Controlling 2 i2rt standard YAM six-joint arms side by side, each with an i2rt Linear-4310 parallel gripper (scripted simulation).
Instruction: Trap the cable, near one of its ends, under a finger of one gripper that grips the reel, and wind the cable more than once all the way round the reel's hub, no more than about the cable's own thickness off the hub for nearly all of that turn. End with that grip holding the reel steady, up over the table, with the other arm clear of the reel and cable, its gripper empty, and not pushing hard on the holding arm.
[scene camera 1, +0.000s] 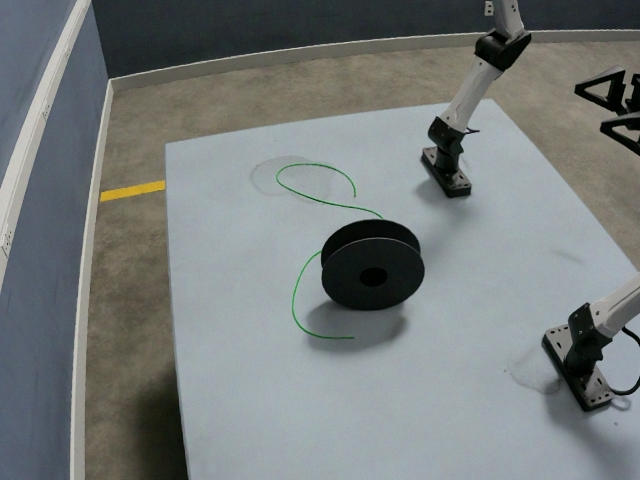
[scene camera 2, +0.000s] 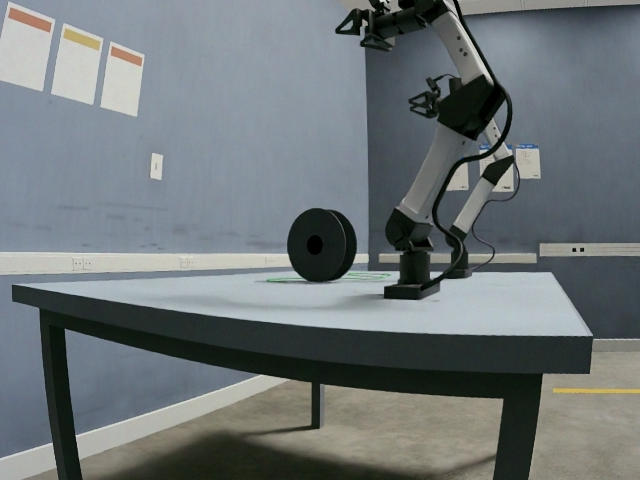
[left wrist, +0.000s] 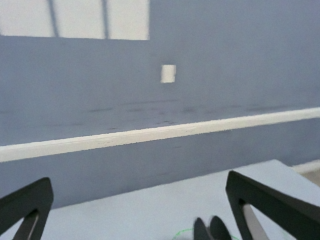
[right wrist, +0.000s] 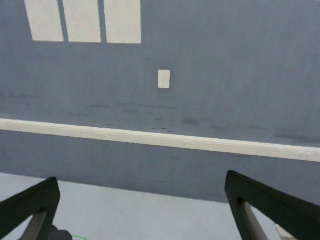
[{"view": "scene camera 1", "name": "my left gripper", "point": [587, 107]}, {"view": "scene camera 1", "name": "black reel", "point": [372, 264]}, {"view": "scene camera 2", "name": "black reel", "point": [322, 244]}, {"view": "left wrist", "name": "my left gripper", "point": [143, 183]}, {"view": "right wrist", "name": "my right gripper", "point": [145, 182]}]
